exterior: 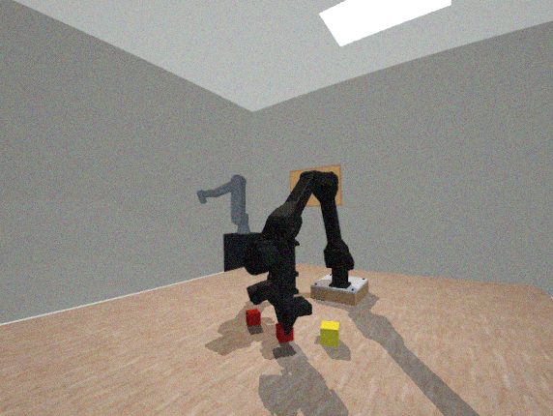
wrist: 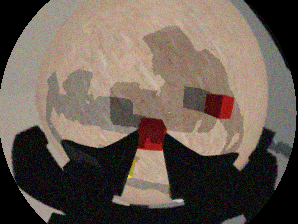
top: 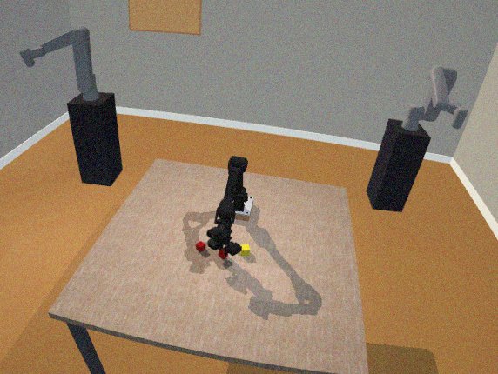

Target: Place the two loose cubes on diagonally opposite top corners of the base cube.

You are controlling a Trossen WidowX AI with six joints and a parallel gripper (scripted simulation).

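My gripper tip is 40 mm past the yellow base cube and 100 mm to the right of it.
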